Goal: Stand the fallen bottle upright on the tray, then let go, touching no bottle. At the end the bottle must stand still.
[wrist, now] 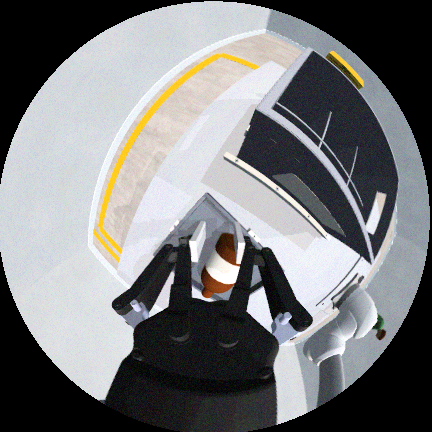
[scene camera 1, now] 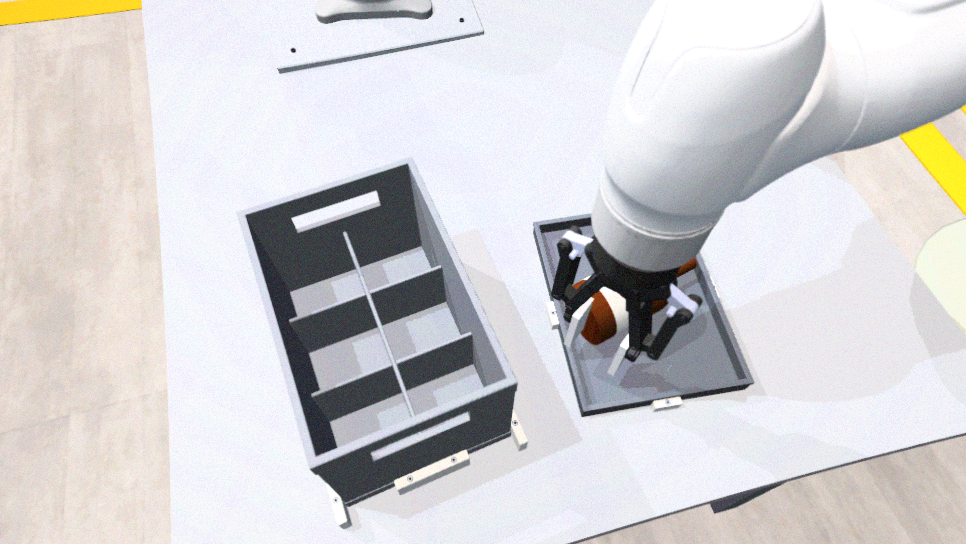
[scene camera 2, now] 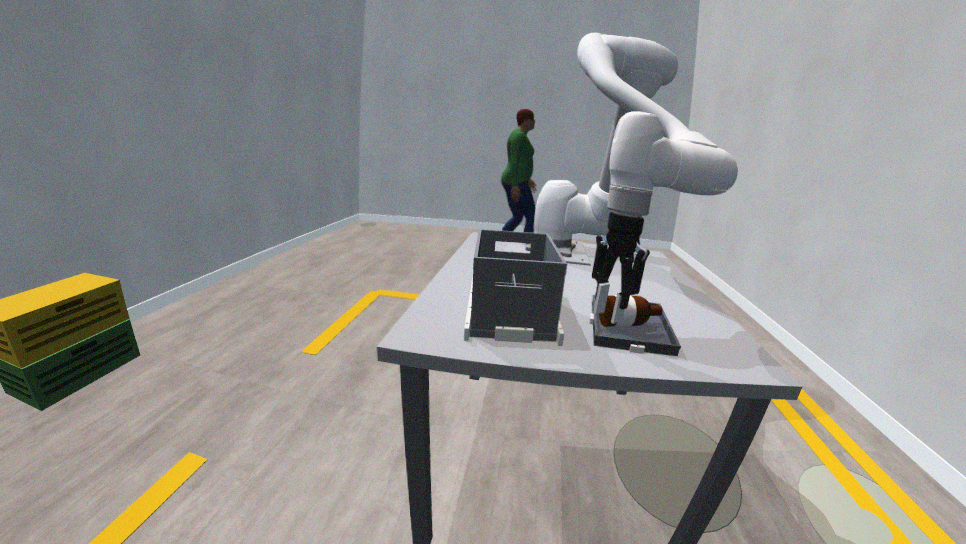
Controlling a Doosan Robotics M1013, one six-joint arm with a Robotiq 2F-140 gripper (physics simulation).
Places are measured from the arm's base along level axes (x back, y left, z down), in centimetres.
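Pixels of known places: gripper, fingertip midpoint: (wrist: 219, 229) (scene camera 1: 595, 349) (scene camera 2: 607, 317); arm's base, link origin: (wrist: 344, 291).
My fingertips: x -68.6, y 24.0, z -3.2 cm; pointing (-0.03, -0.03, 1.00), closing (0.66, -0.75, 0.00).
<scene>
For each thing: its top centre in the pictures, then the offset to it from my fingertips.
- brown bottle with a white label, top centre: (scene camera 1: 643, 271) (wrist: 218, 285) (scene camera 2: 636, 296) dx +7.6, dy +6.3, dz -3.4 cm
- grey tray, top centre: (scene camera 1: 634, 295) (wrist: 218, 267) (scene camera 2: 632, 317) dx +7.2, dy +6.4, dz +2.0 cm
- tall dark divided crate, top centre: (scene camera 1: 368, 291) (scene camera 2: 517, 243) dx +2.8, dy -23.1, dz -13.0 cm
The brown bottle with a white label (scene camera 1: 600, 322) (scene camera 2: 643, 310) (wrist: 222, 268) lies on its side in the grey tray (scene camera 1: 703, 358) (scene camera 2: 659, 348) (wrist: 212, 212). Its base points toward the crate side, and its neck points away to the upper right in scene camera 1. My gripper (scene camera 1: 592, 358) (scene camera 2: 608, 320) (wrist: 219, 229) is partly open, pointing down, with its pale finger pads low on either side of the bottle's base end. In the wrist view the right pad overlaps the bottle's edge, and a gap shows beside the left pad. Contact cannot be told. The gripper hides part of the bottle in scene camera 1.
A tall dark divided crate (scene camera 1: 493, 412) (scene camera 2: 517, 310) (wrist: 270, 140) stands beside the tray. Small pale blocks (scene camera 1: 667, 403) sit against the tray's outer edge. The metal base plate (scene camera 1: 378, 50) is at the back. A person in green (scene camera 2: 518, 158) is behind the table.
</scene>
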